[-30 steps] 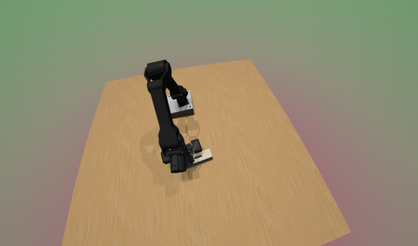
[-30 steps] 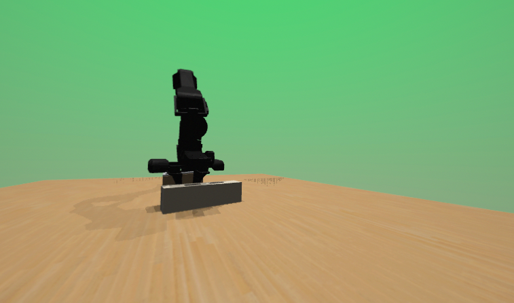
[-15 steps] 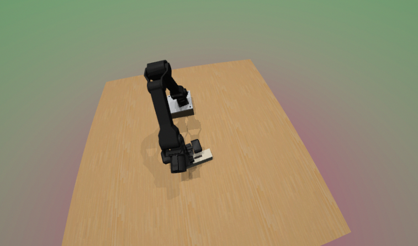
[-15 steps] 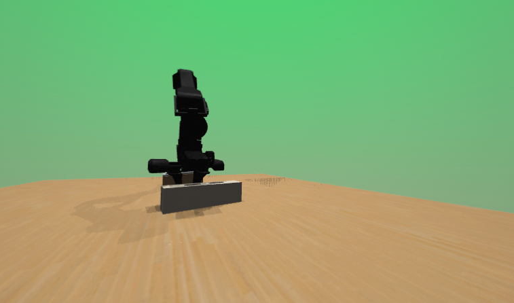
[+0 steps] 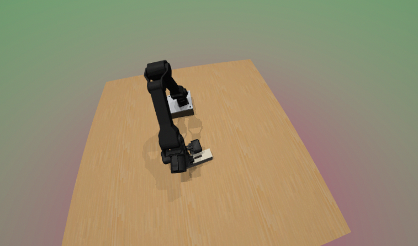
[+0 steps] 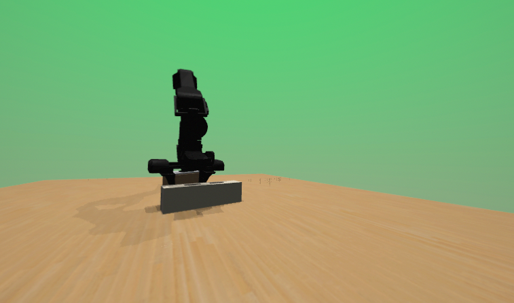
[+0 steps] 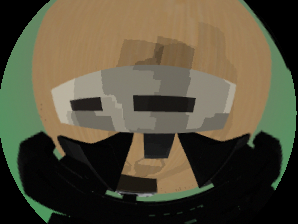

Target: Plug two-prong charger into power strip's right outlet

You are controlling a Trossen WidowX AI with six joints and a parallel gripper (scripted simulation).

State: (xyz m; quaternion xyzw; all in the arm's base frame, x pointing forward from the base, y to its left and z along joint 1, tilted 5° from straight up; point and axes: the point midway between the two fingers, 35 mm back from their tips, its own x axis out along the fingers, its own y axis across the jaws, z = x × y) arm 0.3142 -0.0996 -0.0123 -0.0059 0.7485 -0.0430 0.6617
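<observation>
Now: the black two-prong charger 20 mm ahead of my gripper tip and 10 mm above it.
</observation>
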